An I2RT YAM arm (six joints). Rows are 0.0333 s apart.
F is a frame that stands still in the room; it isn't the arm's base.
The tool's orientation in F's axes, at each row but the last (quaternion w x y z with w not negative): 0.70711, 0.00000, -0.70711, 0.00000; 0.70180, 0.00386, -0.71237, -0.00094; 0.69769, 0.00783, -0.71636, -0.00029; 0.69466, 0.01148, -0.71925, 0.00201; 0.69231, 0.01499, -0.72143, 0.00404; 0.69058, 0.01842, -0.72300, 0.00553; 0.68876, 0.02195, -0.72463, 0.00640; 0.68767, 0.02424, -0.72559, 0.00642
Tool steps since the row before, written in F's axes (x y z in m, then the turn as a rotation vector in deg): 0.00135, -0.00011, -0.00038, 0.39, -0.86, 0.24; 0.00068, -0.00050, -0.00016, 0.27, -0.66, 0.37; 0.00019, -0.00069, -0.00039, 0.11, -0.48, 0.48; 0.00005, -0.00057, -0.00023, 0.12, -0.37, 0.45; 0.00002, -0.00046, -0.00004, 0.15, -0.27, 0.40; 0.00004, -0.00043, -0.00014, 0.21, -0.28, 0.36; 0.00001, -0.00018, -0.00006, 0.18, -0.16, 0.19; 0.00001, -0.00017, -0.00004, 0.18, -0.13, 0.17
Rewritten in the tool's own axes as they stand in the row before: -0.00038, -0.00011, -0.00135, 0.24, -0.86, -0.39; -0.00017, -0.00050, -0.00068, 0.37, -0.66, -0.27; -0.00039, -0.00070, -0.00017, 0.48, -0.48, -0.12; -0.00022, -0.00057, -0.00003, 0.45, -0.37, -0.13; -0.00003, -0.00046, -0.00001, 0.40, -0.27, -0.16; -0.00013, -0.00043, -0.00002, 0.36, -0.28, -0.22; -0.00006, -0.00018, 0.00000, 0.18, -0.16, -0.18; -0.00004, -0.00017, 0.00000, 0.16, -0.13, -0.18
